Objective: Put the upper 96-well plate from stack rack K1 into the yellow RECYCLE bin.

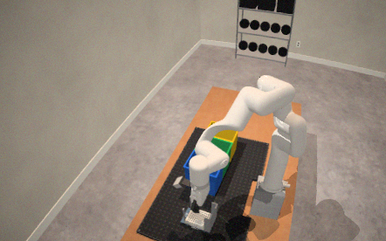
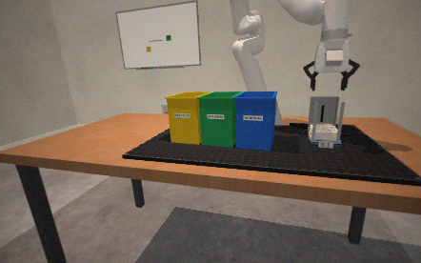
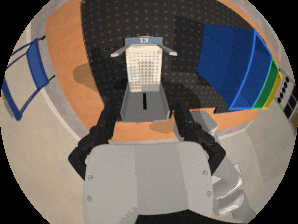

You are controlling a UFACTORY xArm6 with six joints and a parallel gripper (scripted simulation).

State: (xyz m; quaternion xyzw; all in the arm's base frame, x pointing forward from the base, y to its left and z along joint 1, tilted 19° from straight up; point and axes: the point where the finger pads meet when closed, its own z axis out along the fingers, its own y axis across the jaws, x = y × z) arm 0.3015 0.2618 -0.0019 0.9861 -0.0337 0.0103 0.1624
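The white 96-well plate is 15 cm below my hand. The rest, counted from my hand: yellow bin 50 cm to the right, 10 cm below, 4 cm ahead; then blue bin 24 cm to the right, 10 cm below, 6 cm ahead; then green bin 37 cm to the right, 10 cm below, 5 cm ahead.
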